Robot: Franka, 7 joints.
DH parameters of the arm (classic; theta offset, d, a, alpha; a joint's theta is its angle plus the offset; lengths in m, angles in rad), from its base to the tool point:
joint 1: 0 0.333 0 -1.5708
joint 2: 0 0 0 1.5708
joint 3: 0 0.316 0.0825 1.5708
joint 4: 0 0 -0.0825 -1.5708
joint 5: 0 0.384 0 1.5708
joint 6: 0 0 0.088 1.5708
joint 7: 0 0.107 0 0
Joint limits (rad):
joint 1: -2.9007..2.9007
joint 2: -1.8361..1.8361
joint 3: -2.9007..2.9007
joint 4: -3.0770..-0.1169
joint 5: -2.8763..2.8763
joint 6: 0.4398..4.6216
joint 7: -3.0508..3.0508
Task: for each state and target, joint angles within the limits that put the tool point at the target. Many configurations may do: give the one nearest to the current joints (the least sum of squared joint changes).
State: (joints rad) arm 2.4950 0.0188 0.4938 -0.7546 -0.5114 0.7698 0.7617
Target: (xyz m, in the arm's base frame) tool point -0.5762 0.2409 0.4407
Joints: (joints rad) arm 2.5385 0.6525 0.4429 -1.0847 -0.4812 0.8330 0.7617
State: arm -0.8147 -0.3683 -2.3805 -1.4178 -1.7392 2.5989 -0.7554
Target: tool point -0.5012 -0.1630 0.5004
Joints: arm -0.6190 0.2372 -2.3579 -2.1563 -1.8654 2.8984 -0.7554
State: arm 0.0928 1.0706 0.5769 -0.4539 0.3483 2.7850 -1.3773
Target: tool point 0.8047 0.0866 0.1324
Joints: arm -0.1055 1.2988 0.4277 -0.9568 0.3806 2.7050 -1.3773
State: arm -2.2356 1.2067 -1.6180 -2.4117 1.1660 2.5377 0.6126
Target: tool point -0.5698 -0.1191 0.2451
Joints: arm -1.6700 1.1490 -1.2944 -2.1038 1.1620 2.4963 0.6126
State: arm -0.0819 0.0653 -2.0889 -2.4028 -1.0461 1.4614 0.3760
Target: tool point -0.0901 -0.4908 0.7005
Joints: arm 0.1880 0.4141 -1.9829 -1.7691 -1.1817 1.5545 0.3760
